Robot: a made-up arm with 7 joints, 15 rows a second.
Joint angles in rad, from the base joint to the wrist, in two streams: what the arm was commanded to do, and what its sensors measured. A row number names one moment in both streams.
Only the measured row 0 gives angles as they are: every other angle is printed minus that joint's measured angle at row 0.
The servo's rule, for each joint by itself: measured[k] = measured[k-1] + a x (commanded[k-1-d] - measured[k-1]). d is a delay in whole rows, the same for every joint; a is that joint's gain. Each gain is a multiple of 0.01, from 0.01 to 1. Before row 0 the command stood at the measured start. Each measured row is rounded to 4 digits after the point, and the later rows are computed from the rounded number. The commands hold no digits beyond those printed.
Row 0, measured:
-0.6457, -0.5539, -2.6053, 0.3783, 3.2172, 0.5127, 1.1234
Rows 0 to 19, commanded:
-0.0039, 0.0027, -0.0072, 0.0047, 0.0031, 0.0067, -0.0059
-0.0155, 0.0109, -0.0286, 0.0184, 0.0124, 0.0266, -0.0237
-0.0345, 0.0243, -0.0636, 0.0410, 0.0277, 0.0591, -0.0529
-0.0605, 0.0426, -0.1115, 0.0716, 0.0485, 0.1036, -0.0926
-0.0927, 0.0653, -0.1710, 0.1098, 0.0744, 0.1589, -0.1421
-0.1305, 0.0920, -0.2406, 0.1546, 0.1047, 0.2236, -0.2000
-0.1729, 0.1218, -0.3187, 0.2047, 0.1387, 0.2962, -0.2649
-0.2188, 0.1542, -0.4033, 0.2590, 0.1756, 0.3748, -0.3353
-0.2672, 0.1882, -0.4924, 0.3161, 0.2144, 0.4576, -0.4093
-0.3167, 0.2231, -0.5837, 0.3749, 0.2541, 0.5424, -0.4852
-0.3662, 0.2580, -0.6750, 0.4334, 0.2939, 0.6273, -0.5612
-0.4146, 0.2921, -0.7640, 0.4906, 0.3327, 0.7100, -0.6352
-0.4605, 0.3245, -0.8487, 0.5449, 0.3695, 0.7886, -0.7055
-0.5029, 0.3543, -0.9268, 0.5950, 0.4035, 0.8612, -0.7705
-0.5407, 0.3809, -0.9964, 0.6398, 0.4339, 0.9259, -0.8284
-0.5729, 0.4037, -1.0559, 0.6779, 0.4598, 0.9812, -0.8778
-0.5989, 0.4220, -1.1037, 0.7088, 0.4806, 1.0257, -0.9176
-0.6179, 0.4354, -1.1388, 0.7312, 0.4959, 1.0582, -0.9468
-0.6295, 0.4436, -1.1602, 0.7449, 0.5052, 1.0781, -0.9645
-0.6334, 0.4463, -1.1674, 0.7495, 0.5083, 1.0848, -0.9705
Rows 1 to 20, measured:
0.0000, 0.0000, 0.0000, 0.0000, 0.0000, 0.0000, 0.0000
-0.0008, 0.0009, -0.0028, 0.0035, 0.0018, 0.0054, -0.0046
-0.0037, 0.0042, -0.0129, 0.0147, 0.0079, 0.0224, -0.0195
-0.0099, 0.0108, -0.0327, 0.0344, 0.0194, 0.0518, -0.0456
-0.0200, 0.0213, -0.0634, 0.0623, 0.0363, 0.0932, -0.0823
-0.0345, 0.0358, -0.1054, 0.0979, 0.0584, 0.1458, -0.1289
-0.0537, 0.0543, -0.1581, 0.1404, 0.0853, 0.2080, -0.1844
-0.0775, 0.0766, -0.2207, 0.1886, 0.1163, 0.2786, -0.2472
-0.1058, 0.1022, -0.2919, 0.2414, 0.1507, 0.3556, -0.3159
-0.1381, 0.1306, -0.3701, 0.2974, 0.1876, 0.4372, -0.3888
-0.1738, 0.1611, -0.4534, 0.3555, 0.2262, 0.5214, -0.4640
-0.2123, 0.1931, -0.5398, 0.4139, 0.2655, 0.6061, -0.5398
-0.2528, 0.2258, -0.6272, 0.4714, 0.3045, 0.6892, -0.6142
-0.2943, 0.2584, -0.7136, 0.5265, 0.3422, 0.7687, -0.6854
-0.3360, 0.2900, -0.7967, 0.5779, 0.3778, 0.8427, -0.7518
-0.3769, 0.3200, -0.8746, 0.6243, 0.4103, 0.9093, -0.8115
-0.4161, 0.3476, -0.9453, 0.6645, 0.4390, 0.9668, -0.8632
-0.4527, 0.3722, -1.0071, 0.6977, 0.4631, 1.0139, -0.9056
-0.4857, 0.3931, -1.0585, 0.7228, 0.4821, 1.0493, -0.9377
-0.5145, 0.4098, -1.0982, 0.7394, 0.4955, 1.0723, -0.9586
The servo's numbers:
d 1
a 0.20 0.33 0.39 0.75 0.58 0.80 0.78

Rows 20 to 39, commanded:
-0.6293, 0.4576, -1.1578, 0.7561, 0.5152, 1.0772, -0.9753
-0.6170, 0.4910, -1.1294, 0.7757, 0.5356, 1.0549, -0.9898
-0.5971, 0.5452, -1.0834, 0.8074, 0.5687, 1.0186, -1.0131
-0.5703, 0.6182, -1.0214, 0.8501, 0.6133, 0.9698, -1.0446
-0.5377, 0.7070, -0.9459, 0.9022, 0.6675, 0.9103, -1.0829
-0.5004, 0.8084, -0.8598, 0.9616, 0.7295, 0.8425, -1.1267
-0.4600, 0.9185, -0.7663, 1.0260, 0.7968, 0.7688, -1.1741
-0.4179, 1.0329, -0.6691, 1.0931, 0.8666, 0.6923, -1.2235
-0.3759, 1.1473, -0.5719, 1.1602, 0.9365, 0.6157, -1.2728
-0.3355, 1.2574, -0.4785, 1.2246, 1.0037, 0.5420, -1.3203
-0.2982, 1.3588, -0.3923, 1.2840, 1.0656, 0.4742, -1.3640
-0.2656, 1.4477, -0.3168, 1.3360, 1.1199, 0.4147, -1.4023
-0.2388, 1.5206, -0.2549, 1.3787, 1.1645, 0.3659, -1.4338
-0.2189, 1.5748, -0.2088, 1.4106, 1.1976, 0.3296, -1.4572
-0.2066, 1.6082, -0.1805, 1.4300, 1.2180, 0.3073, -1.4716
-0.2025, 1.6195, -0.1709, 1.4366, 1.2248, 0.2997, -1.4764
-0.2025, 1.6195, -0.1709, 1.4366, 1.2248, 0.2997, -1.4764
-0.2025, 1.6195, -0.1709, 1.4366, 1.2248, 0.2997, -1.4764
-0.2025, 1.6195, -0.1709, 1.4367, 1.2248, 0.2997, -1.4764
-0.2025, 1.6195, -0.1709, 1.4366, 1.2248, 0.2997, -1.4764
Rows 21 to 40, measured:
-0.5383, 0.4218, -1.1252, 0.7470, 0.5029, 1.0823, -0.9679
-0.5565, 0.4336, -1.1379, 0.7538, 0.5100, 1.0782, -0.9737
-0.5686, 0.4525, -1.1346, 0.7702, 0.5248, 1.0596, -0.9863
-0.5743, 0.4831, -1.1146, 0.7981, 0.5503, 1.0268, -1.0072
-0.5735, 0.5277, -1.0783, 0.8371, 0.5868, 0.9812, -1.0364
-0.5663, 0.5869, -1.0267, 0.8859, 0.6336, 0.9245, -1.0727
-0.5531, 0.6600, -0.9616, 0.9427, 0.6892, 0.8589, -1.1148
-0.5345, 0.7453, -0.8854, 1.0052, 0.7516, 0.7868, -1.1611
-0.5112, 0.8402, -0.8010, 1.0711, 0.8183, 0.7112, -1.2098
-0.4841, 0.9415, -0.7117, 1.1379, 0.8869, 0.6348, -1.2589
-0.4544, 1.0457, -0.6208, 1.2029, 0.9546, 0.5606, -1.3068
-0.4232, 1.1490, -0.5317, 1.2637, 1.0190, 0.4915, -1.3514
-0.3917, 1.2476, -0.4479, 1.3179, 1.0775, 0.4301, -1.3911
-0.3611, 1.3377, -0.3726, 1.3635, 1.1280, 0.3787, -1.4244
-0.3327, 1.4159, -0.3087, 1.3988, 1.1684, 0.3394, -1.4500
-0.3075, 1.4794, -0.2587, 1.4222, 1.1972, 0.3137, -1.4668
-0.2865, 1.5256, -0.2245, 1.4330, 1.2132, 0.3025, -1.4743
-0.2697, 1.5566, -0.2036, 1.4357, 1.2199, 0.3003, -1.4759
-0.2563, 1.5774, -0.1908, 1.4364, 1.2227, 0.2998, -1.4763
-0.2455, 1.5913, -0.1830, 1.4366, 1.2239, 0.2997, -1.4764

